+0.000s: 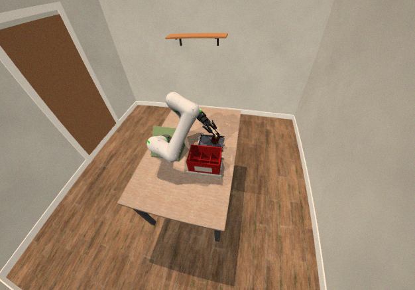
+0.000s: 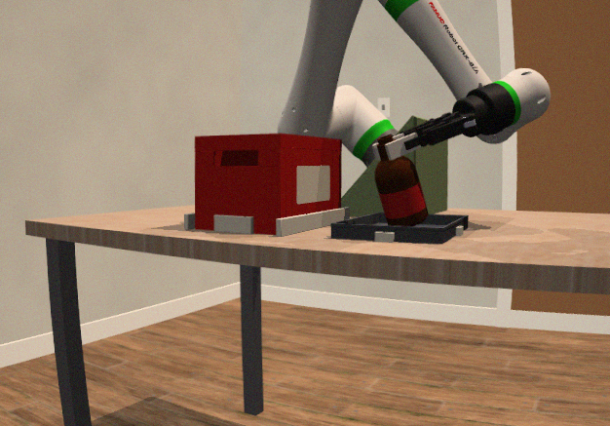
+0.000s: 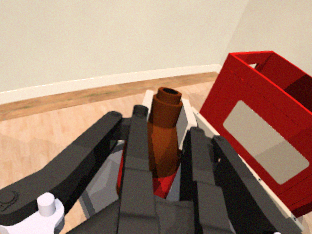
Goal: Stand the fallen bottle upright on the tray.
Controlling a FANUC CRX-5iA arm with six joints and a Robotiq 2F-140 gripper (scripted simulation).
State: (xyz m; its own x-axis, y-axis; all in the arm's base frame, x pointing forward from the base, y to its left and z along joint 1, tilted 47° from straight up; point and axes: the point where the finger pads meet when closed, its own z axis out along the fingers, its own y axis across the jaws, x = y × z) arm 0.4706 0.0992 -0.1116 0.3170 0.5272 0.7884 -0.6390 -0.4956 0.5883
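Right now the brown bottle is 6 cm below my hand. The rest, counted from my hand: dark tray 14 cm below, 5 cm behind; then red crate 28 cm to the right, 7 cm below, 6 cm behind.
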